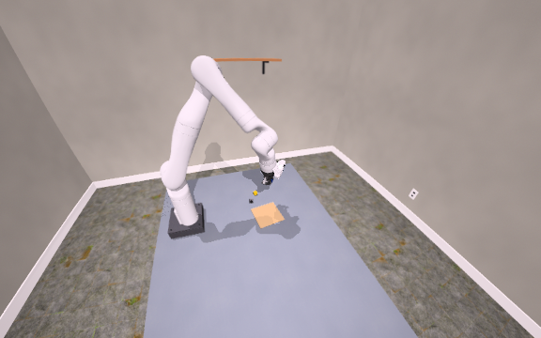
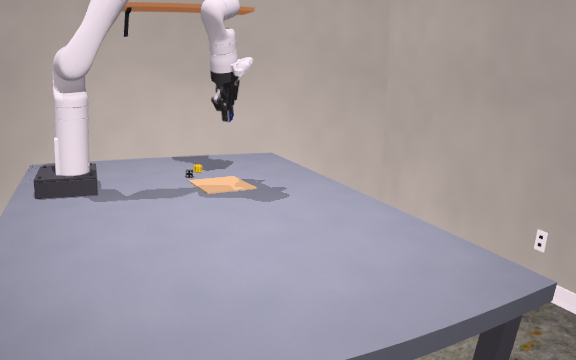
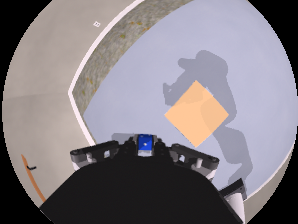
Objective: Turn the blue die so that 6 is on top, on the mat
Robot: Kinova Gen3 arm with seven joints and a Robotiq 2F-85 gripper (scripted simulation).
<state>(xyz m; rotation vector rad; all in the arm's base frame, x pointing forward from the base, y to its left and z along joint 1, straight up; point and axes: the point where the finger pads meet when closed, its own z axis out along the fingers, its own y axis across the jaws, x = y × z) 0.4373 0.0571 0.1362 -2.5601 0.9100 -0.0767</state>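
Right now my hand is 30 mm past the mat, 70 mm to the left of it and 180 mm above it. The rest, counted from my hand: black die 100 mm behind, 40 mm to the left, 180 mm below; then yellow die 70 mm behind, 100 mm to the left, 180 mm below; then blue die 10 mm below.
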